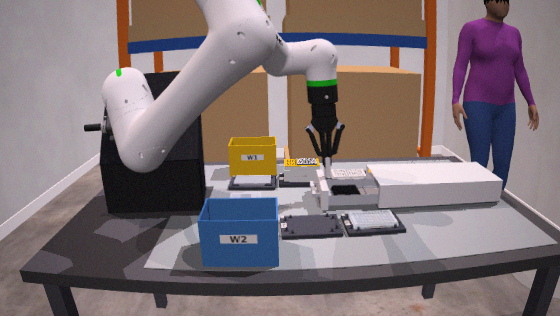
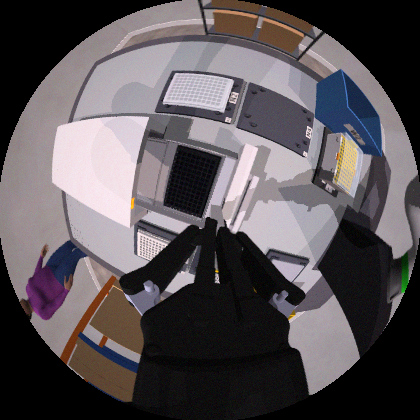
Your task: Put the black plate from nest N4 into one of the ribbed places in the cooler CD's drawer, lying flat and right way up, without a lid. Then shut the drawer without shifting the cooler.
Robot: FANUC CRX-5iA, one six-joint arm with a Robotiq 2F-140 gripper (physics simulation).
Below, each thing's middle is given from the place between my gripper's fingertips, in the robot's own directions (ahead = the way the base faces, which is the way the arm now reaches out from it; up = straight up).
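You'd find the drawer (image 1: 368,189) 3 cm to the right of my hand, 3 cm below it and 9 cm ahead of it. The black plate (image 2: 192,172) is also 3 cm to the right of my hand, but 6 cm ahead of it and 5 cm below it. Then there's the yellow-topped rack (image 1: 301,169), which is 5 cm behind my hand, 17 cm to the left of it and 3 cm below it, while nest N4 (image 1: 305,226) is 10 cm behind my hand, 7 cm below it and 21 cm to the right of it.
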